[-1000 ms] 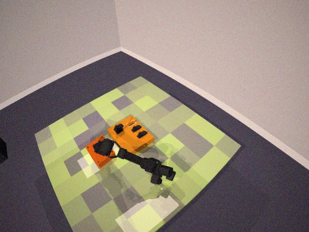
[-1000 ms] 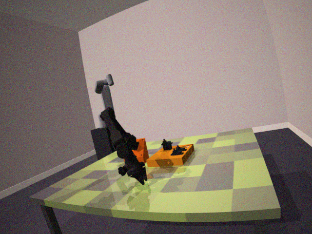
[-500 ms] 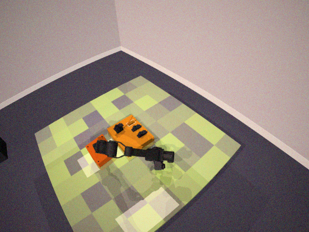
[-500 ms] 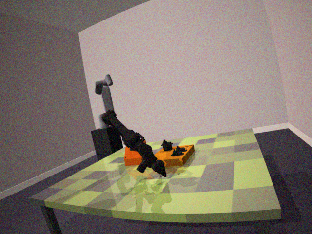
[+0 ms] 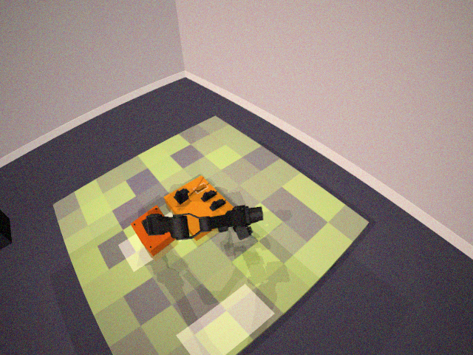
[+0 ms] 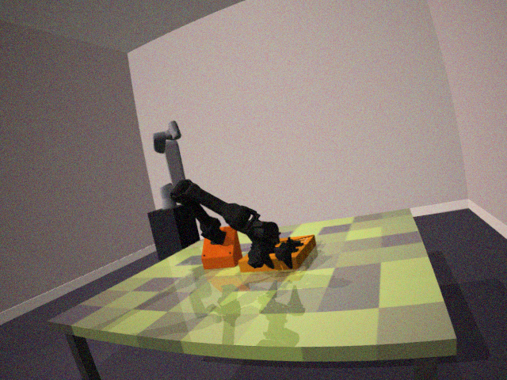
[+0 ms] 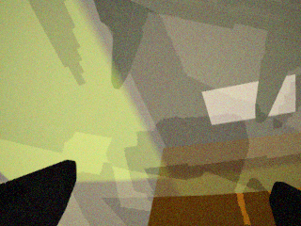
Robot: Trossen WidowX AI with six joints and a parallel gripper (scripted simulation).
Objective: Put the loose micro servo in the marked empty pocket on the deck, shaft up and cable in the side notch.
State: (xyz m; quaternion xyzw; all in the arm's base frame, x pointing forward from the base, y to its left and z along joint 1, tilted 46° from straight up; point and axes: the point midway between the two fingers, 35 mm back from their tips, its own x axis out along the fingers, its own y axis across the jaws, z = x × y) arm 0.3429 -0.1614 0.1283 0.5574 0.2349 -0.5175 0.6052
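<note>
The orange deck lies 120 mm behind my gripper tip and 210 mm to the left of it.
</note>
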